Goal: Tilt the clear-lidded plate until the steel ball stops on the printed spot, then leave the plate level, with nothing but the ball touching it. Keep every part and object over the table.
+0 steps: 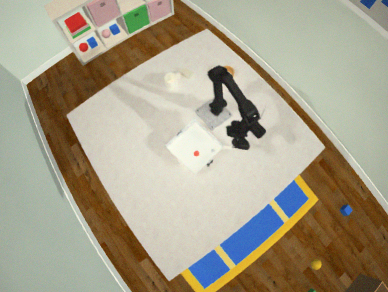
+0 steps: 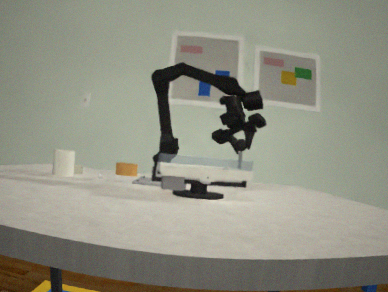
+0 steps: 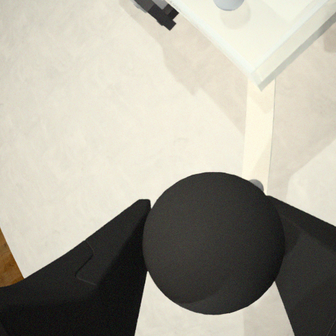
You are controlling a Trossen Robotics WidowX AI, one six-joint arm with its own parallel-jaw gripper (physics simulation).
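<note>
The clear-lidded white plate [image 1: 182, 142] [image 2: 205, 172] [image 3: 260, 75] stands on a round black foot [image 2: 198, 195] and looks close to level; a slight tilt cannot be judged. The red printed spot [image 1: 196, 153] is near its middle. The steel ball [image 1: 212, 150] [image 3: 229, 3] is inside, off the spot, between it and the corner nearest my gripper. My gripper [image 1: 240, 144] [image 2: 241, 145] [image 3: 204, 208] is shut on a round black knob beyond that corner. The knob tops a thin post on a pale strip [image 1: 227, 147] [image 3: 259, 130] that runs out from the plate's corner.
A black part [image 1: 210, 163] [image 3: 167, 17] sticks out at the plate's side, and a grey block [image 2: 173, 183] hangs under it. The arm's grey base [image 1: 214, 121] is close behind. A white cylinder [image 1: 171, 79] [image 2: 64, 162] and an orange one [image 1: 230, 70] [image 2: 126, 169] stand farther back.
</note>
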